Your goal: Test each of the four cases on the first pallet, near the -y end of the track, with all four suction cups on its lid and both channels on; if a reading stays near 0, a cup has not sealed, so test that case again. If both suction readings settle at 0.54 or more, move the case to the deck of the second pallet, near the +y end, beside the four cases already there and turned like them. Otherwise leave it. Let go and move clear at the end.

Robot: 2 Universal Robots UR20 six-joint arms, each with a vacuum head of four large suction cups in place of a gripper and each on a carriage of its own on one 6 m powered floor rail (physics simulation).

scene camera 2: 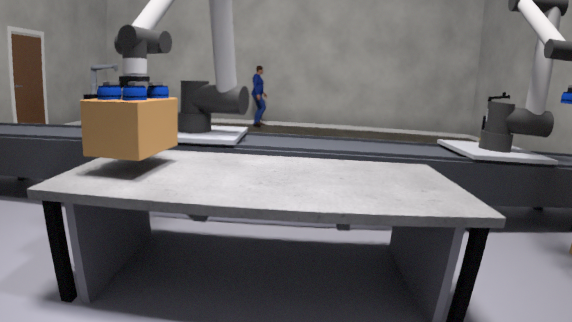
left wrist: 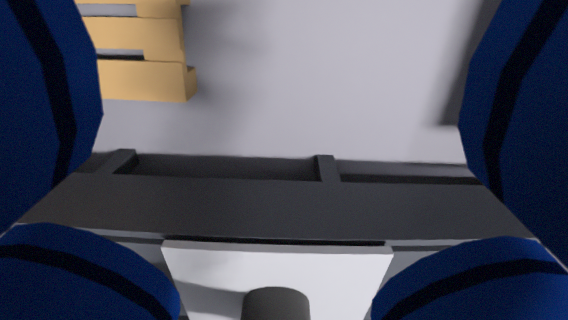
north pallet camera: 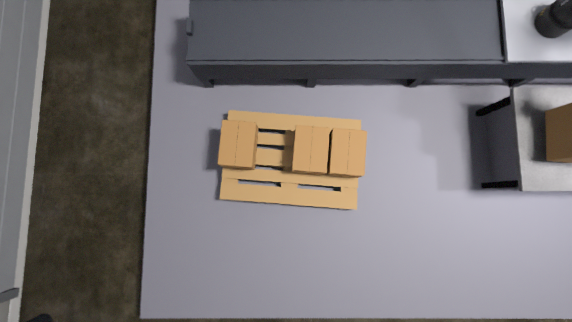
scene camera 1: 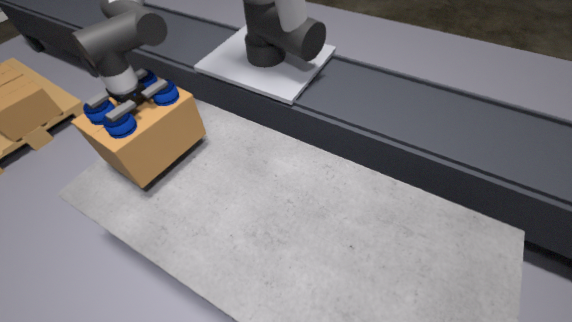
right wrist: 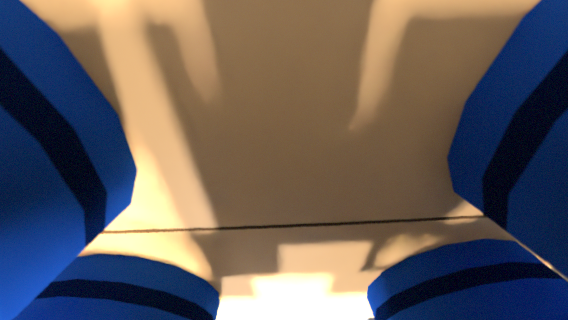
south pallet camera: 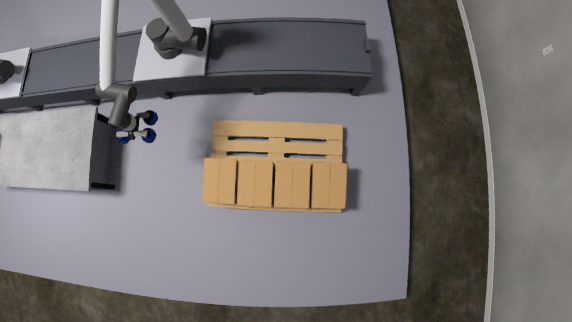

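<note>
My right gripper (scene camera 1: pixel 132 100) (scene camera 2: pixel 134 92) has its four blue cups on the lid of a tan case (scene camera 1: pixel 165 142) (scene camera 2: pixel 112 130) (north pallet camera: pixel 561 134) (right wrist: pixel 285 110) and holds it level, a little above the grey table's end. In the north pallet camera, three cases stand on a pallet (north pallet camera: pixel 290 200): one (north pallet camera: pixel 238 145) at the left, then a gap, then two side by side (north pallet camera: pixel 311 150) (north pallet camera: pixel 348 152). In the south pallet camera, a row of several cases (south pallet camera: pixel 255 184) stands along the lower side of another pallet (south pallet camera: pixel 277 129) (left wrist: pixel 142 82). My left gripper (south pallet camera: pixel 136 129) is open, off the case, beside the table's end.
The grey table (scene camera 1: pixel 300 215) (scene camera 2: pixel 250 185) (south pallet camera: pixel 45 155) stands between the two pallets, close to the dark rail (scene camera 1: pixel 430 120) (north pallet camera: pixel 340 32) (south pallet camera: pixel 285 47). Floor shows between the table and each pallet. A person in blue (scene camera 2: pixel 258 95) is beyond the rail.
</note>
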